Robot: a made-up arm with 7 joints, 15 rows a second.
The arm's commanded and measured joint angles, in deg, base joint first. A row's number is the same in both.
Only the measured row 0 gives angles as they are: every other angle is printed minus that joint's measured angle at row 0.
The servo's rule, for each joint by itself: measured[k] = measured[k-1] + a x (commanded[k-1-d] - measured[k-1]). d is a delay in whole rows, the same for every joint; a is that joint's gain. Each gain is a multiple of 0.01, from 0.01 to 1. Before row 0 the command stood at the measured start. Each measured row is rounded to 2 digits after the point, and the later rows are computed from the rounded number. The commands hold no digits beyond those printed.
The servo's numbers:
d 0
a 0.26 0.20 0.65 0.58 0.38 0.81 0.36
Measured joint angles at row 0: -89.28 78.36 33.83 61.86 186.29 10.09 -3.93
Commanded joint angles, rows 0 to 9: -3.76 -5.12 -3.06 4.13 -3.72 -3.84 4.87; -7.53 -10.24 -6.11 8.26 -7.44 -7.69 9.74; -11.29 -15.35 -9.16 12.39 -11.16 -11.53 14.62; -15.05 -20.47 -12.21 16.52 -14.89 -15.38 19.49; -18.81 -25.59 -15.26 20.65 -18.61 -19.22 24.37; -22.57 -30.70 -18.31 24.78 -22.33 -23.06 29.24; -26.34 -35.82 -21.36 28.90 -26.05 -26.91 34.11; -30.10 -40.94 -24.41 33.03 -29.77 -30.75 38.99; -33.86 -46.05 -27.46 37.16 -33.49 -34.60 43.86; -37.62 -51.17 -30.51 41.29 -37.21 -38.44 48.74
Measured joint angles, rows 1 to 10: -0.98 -1.02 -1.99 2.40 -1.41 -3.11 1.75; -2.68 -2.86 -4.67 5.80 -3.70 -6.82 4.63; -4.92 -5.36 -7.59 9.62 -6.53 -10.64 8.23; -7.55 -8.38 -10.59 13.62 -9.71 -14.48 12.28; -10.48 -11.82 -13.63 17.70 -13.09 -18.32 16.63; -13.62 -15.60 -16.67 21.81 -16.60 -22.16 21.17; -16.93 -19.64 -19.72 25.92 -20.19 -26.01 25.83; -20.35 -23.90 -22.77 30.04 -23.83 -29.85 30.57; -23.86 -28.33 -25.82 34.17 -27.50 -33.70 35.35; -27.44 -32.90 -28.87 38.30 -31.19 -37.54 40.17
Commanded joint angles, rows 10 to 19: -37.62 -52.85 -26.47 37.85 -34.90 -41.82 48.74; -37.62 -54.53 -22.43 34.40 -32.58 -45.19 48.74; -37.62 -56.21 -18.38 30.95 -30.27 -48.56 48.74; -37.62 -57.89 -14.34 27.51 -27.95 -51.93 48.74; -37.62 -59.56 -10.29 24.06 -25.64 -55.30 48.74; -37.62 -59.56 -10.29 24.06 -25.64 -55.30 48.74; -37.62 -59.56 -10.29 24.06 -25.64 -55.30 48.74; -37.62 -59.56 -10.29 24.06 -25.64 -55.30 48.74; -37.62 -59.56 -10.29 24.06 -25.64 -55.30 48.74; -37.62 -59.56 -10.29 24.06 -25.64 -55.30 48.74
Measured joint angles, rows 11 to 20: -30.09 -36.89 -27.31 38.04 -32.60 -41.01 43.26; -32.05 -40.42 -24.14 35.93 -32.59 -44.40 45.23; -33.50 -43.58 -20.40 33.04 -31.71 -47.77 46.49; -34.57 -46.44 -16.46 29.83 -30.28 -51.14 47.30; -35.36 -49.06 -12.45 26.48 -28.52 -54.51 47.82; -35.95 -51.16 -11.05 25.08 -27.43 -55.15 48.15; -36.38 -52.84 -10.56 24.49 -26.75 -55.27 48.36; -36.70 -54.18 -10.38 24.24 -26.33 -55.29 48.50; -36.94 -55.26 -10.32 24.14 -26.07 -55.30 48.59; -37.12 -56.12 -10.30 24.09 -25.91 -55.30 48.64
